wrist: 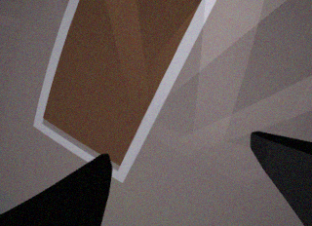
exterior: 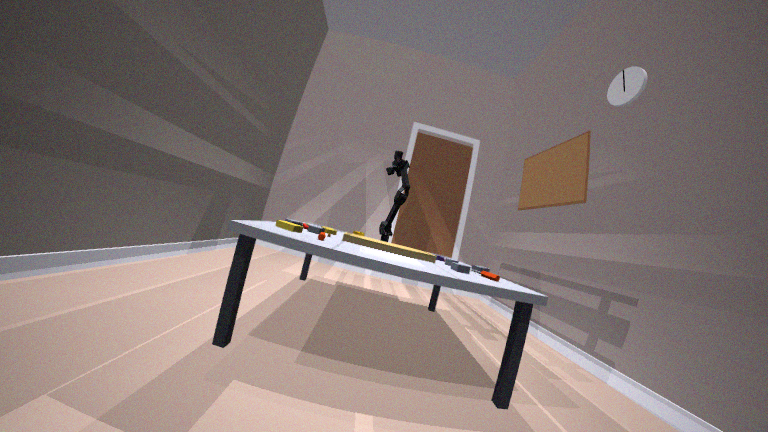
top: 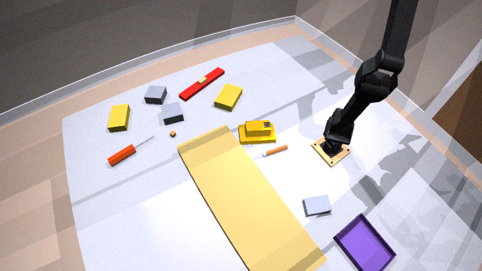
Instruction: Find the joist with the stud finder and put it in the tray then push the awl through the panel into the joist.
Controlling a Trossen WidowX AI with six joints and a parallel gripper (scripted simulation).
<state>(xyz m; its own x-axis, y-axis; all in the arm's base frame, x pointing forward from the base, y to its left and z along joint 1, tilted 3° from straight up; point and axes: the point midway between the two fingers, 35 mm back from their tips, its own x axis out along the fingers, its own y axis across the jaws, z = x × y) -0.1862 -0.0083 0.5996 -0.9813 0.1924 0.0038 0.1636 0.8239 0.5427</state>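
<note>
The yellow stud finder lies 580 mm below my gripper tip, 380 mm ahead of it and 150 mm to the right of it. From my gripper tip the other things lie so: purple tray 610 mm below, 340 mm to the left, 330 mm ahead; awl 610 mm below, 410 mm ahead, 80 mm to the right; grey block 610 mm below, 380 mm ahead, 150 mm to the left.
</note>
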